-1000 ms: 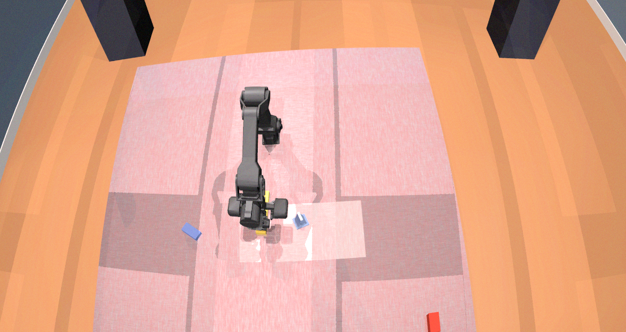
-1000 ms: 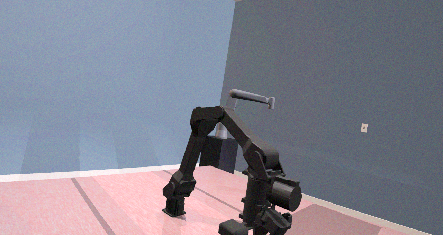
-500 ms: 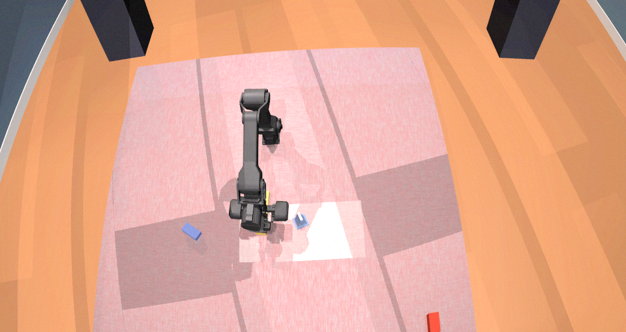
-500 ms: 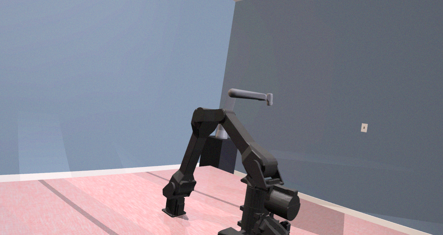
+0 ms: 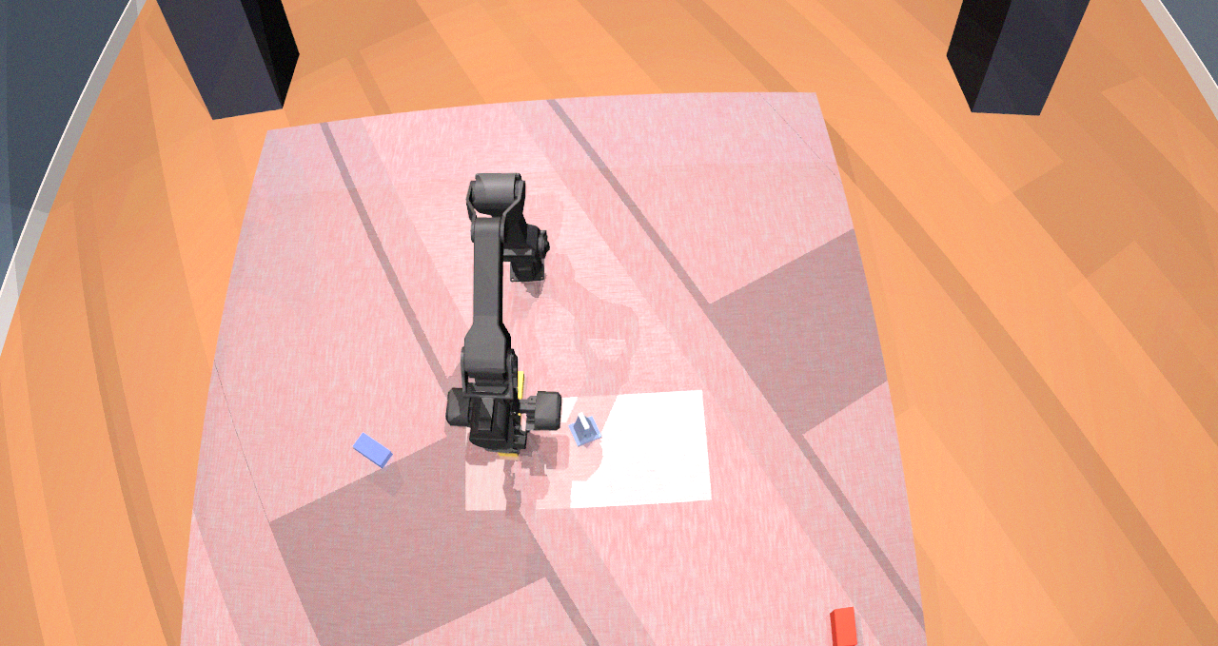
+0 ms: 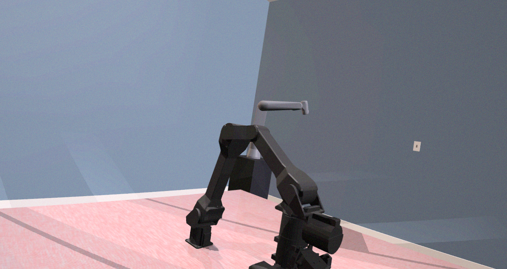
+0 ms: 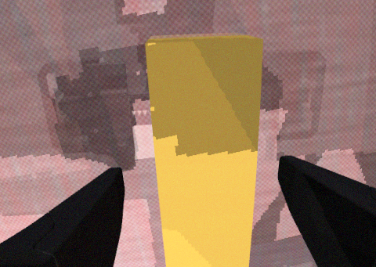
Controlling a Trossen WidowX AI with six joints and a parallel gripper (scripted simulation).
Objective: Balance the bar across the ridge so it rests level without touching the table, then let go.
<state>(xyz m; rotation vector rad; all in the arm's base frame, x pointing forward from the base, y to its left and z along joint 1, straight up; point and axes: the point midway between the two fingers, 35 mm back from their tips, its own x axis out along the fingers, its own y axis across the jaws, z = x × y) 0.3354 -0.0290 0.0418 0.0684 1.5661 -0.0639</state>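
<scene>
My gripper tip is 1 cm short of the ridge, 13 cm to the right of it and 4 cm below it. From my gripper tip the other things lie so: red block (40 cm ahead, 53 cm to the left, 1 cm above); then yellow bar (3 cm behind); then light blue block (4 cm ahead, 25 cm to the right).
</scene>
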